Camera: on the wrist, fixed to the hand. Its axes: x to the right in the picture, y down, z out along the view.
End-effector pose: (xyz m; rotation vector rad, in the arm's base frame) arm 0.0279 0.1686 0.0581 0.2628 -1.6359 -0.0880
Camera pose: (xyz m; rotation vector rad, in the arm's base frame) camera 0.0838 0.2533 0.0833 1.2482 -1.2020 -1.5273
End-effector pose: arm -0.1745 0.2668 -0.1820 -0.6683 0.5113 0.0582
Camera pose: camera -0.2185 0.2903 -0.2739 -1.1902 -0.2924 -1.2724
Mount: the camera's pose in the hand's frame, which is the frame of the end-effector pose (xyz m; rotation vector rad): 0.0022 0.0810 -0.0661 -0.3001 -0.1758 -1.5512
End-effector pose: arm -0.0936 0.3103 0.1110 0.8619 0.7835 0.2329
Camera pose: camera -0.1288 0.4028 0.1446 -0.1660 1.0113 -1.0585
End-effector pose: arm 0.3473 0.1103 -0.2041 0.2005 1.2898 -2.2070
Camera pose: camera 0.3794 0.1346 -0.3006 1.0132 -1.2537 1.8784
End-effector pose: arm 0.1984 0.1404 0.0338 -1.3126 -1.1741 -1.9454
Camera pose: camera 0.2299 0.0431 0.0555 0.3221 1.4125 1.7558
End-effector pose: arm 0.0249 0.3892 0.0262 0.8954 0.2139 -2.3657
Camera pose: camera 0.1073 0.3452 -0.0209 -0.1794 -0.9986 2.1805
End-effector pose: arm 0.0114 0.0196 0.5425 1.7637 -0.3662 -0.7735
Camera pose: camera 0.0676 0.0397 0.6284 1.4443 1.1216 -1.8982
